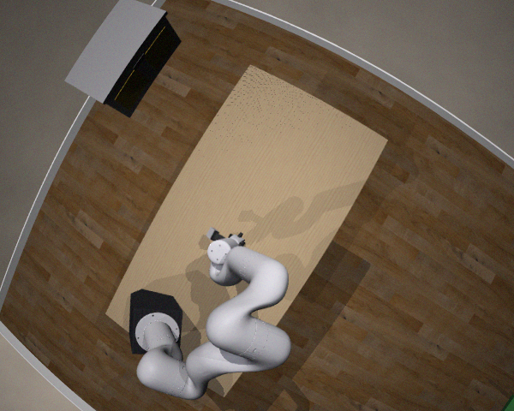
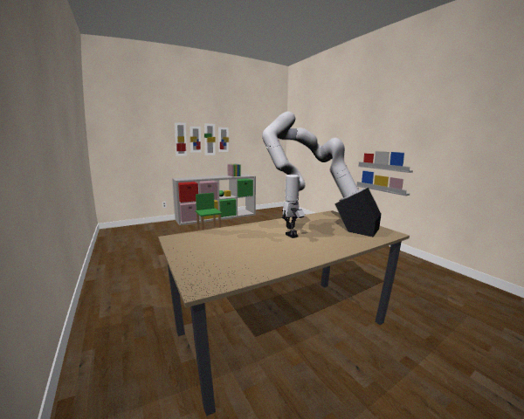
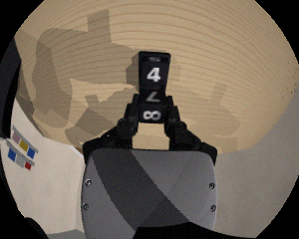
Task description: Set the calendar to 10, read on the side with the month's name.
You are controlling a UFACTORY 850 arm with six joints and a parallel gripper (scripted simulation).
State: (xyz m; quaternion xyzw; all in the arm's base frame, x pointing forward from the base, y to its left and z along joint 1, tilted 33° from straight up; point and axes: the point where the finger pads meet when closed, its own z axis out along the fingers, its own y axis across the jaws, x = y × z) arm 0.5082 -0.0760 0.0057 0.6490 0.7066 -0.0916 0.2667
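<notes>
The tray is 20 mm to the left of my hand and 70 mm below it.
</notes>
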